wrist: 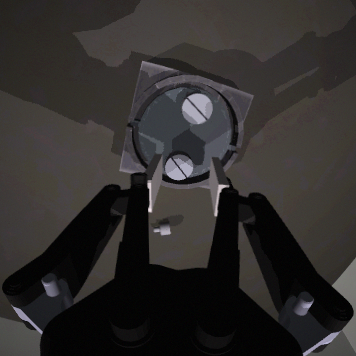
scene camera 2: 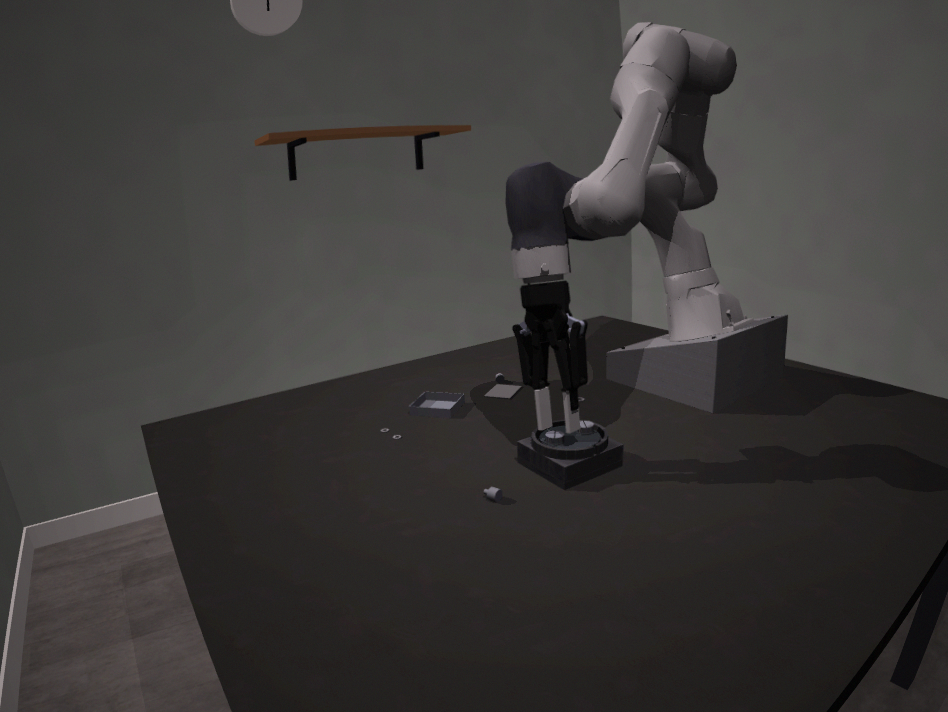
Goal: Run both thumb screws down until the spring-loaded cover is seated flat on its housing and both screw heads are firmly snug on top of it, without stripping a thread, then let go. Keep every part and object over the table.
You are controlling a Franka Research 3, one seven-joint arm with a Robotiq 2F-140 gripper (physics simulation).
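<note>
The square dark housing (scene camera 2: 567, 469) (wrist: 143, 76) stands on the table, with the round grey cover (wrist: 215, 137) inside its raised ring. Two slotted screw heads show on the cover: the far one (scene camera 2: 586, 426) (wrist: 197, 108) and the near one (scene camera 2: 554, 438) (wrist: 178, 167). Both slots run diagonally in the wrist view. My gripper (scene camera 2: 558, 429) (wrist: 185, 167) points down, partly open and empty. Its pads appear on either side of the near screw head in the wrist view, with gaps; that head lies closer to the left pad. Exact fingertip height and whether the cover sits flat cannot be told.
A small loose pale part (scene camera 2: 494, 494) (wrist: 163, 229) lies in front of the housing. Behind stand a shallow tray (scene camera 2: 435, 412) and a flat pale plate (scene camera 2: 503, 391) with a small round object (scene camera 2: 498, 377) beyond it. Small rings (scene camera 2: 384, 429) (scene camera 2: 396, 436) lie left of the housing.
</note>
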